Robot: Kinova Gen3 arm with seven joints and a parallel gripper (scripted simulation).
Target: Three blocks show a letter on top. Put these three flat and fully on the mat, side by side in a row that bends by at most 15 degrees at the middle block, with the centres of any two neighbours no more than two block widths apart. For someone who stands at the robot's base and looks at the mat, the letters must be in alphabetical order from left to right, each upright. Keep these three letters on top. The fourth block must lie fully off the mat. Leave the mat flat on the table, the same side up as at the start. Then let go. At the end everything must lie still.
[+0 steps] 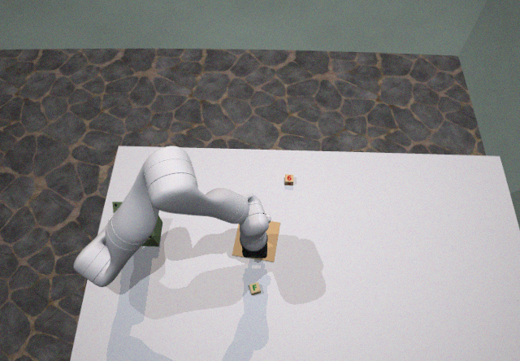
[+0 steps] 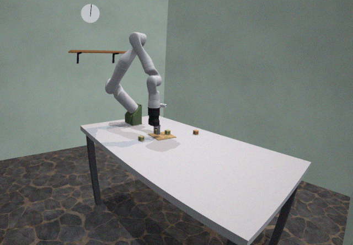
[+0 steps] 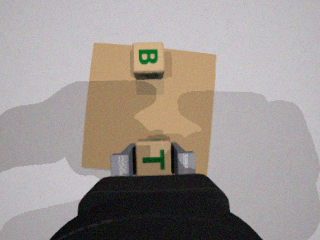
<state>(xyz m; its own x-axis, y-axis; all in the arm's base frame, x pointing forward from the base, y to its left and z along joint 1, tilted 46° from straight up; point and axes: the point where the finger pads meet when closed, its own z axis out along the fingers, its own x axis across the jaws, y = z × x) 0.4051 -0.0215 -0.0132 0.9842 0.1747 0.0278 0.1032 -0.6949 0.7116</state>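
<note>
Now: the tan mat 1 cm behind my hand, 5 cm to the left of it and 4 cm below it. The rest, counted from my hand: 6 block: 7 cm ahead, 28 cm to the left, 3 cm below; then B block: 1 cm behind, 9 cm to the left, 2 cm below; then F block: 2 cm ahead, 12 cm to the right, 3 cm below.
</note>
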